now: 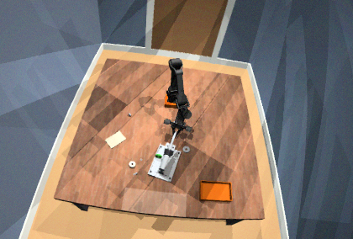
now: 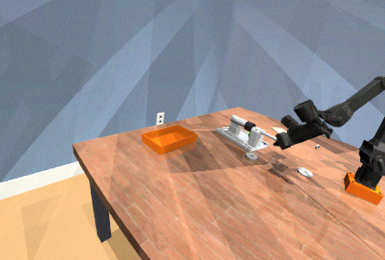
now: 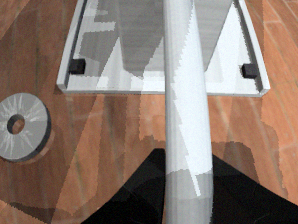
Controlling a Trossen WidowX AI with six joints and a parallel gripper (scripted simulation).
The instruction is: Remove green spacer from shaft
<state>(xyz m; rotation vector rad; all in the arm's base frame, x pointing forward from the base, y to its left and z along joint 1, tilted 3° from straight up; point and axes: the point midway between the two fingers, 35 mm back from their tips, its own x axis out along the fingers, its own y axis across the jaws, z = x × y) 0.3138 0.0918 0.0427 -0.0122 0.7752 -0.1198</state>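
Now: the grey shaft 60 mm ahead of my gripper tip, 20 mm above it and 10 mm to the right of it. From my gripper tip the other things lie so: green spacer 150 mm ahead, 70 mm to the right, 30 mm below; then grey washer 100 mm to the left, 50 mm below, 40 mm ahead; then small part 300 mm ahead, 180 mm to the right, 50 mm below.
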